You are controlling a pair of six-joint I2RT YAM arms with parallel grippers.
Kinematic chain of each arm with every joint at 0, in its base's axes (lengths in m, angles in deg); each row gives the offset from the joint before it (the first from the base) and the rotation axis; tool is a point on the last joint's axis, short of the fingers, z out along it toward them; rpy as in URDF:
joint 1: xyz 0 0 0.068 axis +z
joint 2: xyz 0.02 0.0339 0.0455 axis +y
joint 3: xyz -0.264 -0.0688 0 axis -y
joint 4: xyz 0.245 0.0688 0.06 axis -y
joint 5: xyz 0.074 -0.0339 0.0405 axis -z
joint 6: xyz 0.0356 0 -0.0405 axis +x
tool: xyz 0 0 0 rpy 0 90 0
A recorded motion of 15 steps. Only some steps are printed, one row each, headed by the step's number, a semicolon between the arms.
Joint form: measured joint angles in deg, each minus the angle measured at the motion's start. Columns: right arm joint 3, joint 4, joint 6, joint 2, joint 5, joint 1; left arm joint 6, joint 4, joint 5, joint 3, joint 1, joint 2.
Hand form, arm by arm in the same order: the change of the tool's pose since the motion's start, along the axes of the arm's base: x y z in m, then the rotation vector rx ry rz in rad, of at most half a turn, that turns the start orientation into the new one. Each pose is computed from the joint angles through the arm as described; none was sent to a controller.
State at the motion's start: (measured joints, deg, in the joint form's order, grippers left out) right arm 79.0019 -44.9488 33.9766 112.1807 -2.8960 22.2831; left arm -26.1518 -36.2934 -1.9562 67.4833 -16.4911 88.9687
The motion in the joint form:
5: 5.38 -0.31 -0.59 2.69 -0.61 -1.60; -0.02 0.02 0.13 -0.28 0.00 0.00
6: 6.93 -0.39 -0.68 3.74 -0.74 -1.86; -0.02 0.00 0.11 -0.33 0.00 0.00
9: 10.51 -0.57 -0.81 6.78 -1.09 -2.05; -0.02 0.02 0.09 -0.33 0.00 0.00
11: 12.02 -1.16 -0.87 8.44 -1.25 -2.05; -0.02 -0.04 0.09 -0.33 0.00 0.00
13: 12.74 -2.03 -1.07 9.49 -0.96 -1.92; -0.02 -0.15 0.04 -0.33 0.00 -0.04
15: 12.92 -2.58 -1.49 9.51 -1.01 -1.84; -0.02 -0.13 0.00 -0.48 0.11 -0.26
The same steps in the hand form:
5: 0.0220 -0.0026 0.0074 0.0229 -0.0362 -0.0155; -0.0006 0.0001 -0.0015 -0.0007 0.0049 -0.0009
6: 0.0280 -0.0022 0.0076 0.0272 -0.0426 -0.0180; -0.0007 0.0001 -0.0018 -0.0001 0.0060 -0.0007
9: 0.0413 0.0015 0.0036 0.0345 -0.0467 -0.0176; -0.0007 0.0001 -0.0018 0.0001 0.0056 -0.0005
11: 0.0461 0.0033 -0.0012 0.0323 -0.0338 -0.0161; -0.0008 0.0002 -0.0018 0.0004 0.0066 -0.0005
13: 0.0472 0.0046 -0.0056 0.0196 -0.0164 -0.0117; -0.0010 0.0003 -0.0017 0.0014 0.0076 -0.0001
15: 0.0466 0.0050 -0.0052 0.0167 -0.0107 -0.0030; -0.0016 0.0011 -0.0013 0.0015 0.0059 0.0022

